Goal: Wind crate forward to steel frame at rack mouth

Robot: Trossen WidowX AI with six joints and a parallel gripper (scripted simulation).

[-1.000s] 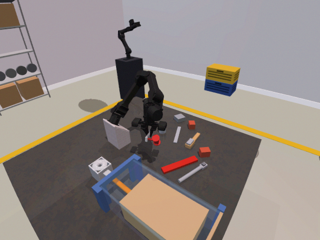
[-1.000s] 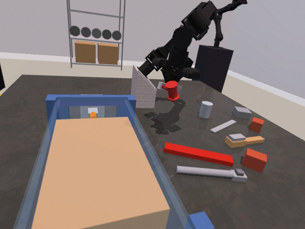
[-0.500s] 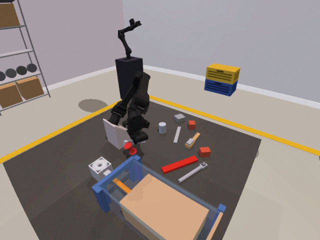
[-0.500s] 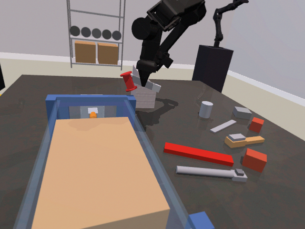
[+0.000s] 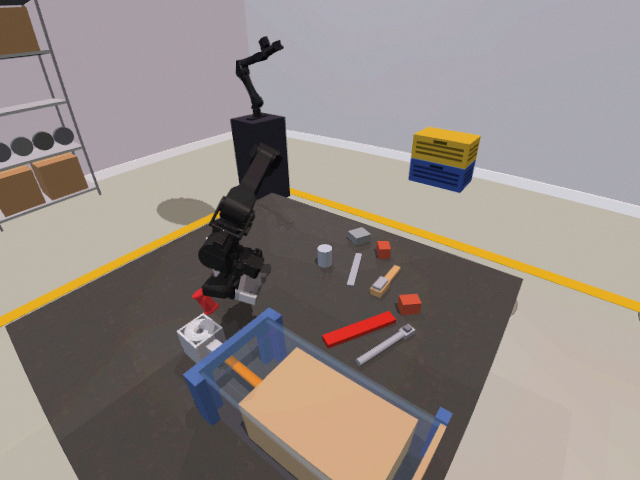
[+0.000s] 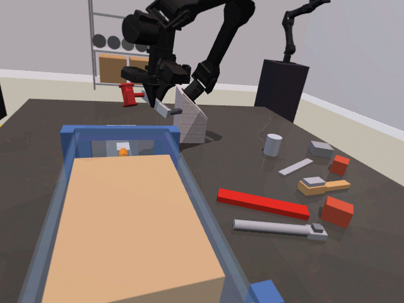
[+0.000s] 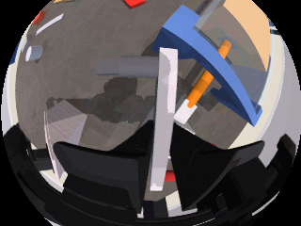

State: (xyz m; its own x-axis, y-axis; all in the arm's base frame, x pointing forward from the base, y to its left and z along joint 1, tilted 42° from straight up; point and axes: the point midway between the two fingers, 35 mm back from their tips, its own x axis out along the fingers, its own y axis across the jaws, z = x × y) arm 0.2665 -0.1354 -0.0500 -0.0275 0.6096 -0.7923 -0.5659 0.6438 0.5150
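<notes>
Right now my gripper tip is 1 cm past the winch handle, 1 cm to the left of it and 1 cm below it. The rest, counted from my gripper tip: white winch: 7 cm behind, 10 cm to the right, 15 cm below; then clear-panelled cubby: 34 cm ahead, 5 cm to the right, 7 cm below; then red knob: 2 cm behind, 6 cm to the right, 2 cm above.
</notes>
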